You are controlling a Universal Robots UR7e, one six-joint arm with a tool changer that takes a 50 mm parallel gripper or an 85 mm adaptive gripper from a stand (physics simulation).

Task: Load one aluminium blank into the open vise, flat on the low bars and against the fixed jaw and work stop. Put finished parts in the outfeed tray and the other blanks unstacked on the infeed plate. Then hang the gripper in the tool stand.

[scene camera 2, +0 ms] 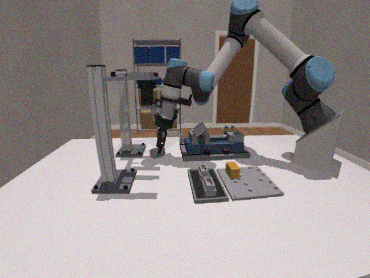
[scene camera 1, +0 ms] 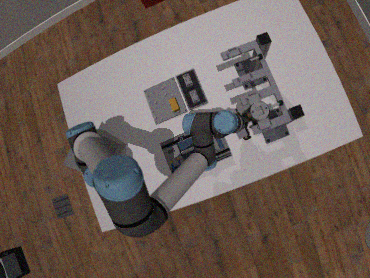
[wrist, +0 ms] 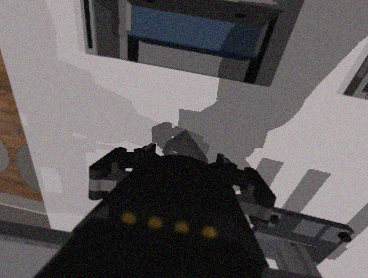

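Note:
My gripper is open, fingers pointing down near the table between the vise and the tool stand. A grey, angular block, seemingly a blank, shows between and beyond the fingertips in the wrist view; contact is unclear. The blue-and-grey vise stands beside the gripper, with a tilted grey block on its near end. Two grey pocketed parts lie in the dark outfeed tray. The infeed plate holds a yellow block.
The tool stand, with tall posts and overhead arms, is close beside the gripper. A black tool hangs from it. Its dark foot shows at the wrist view's lower right. The arm covers part of the vise in scene camera 1.

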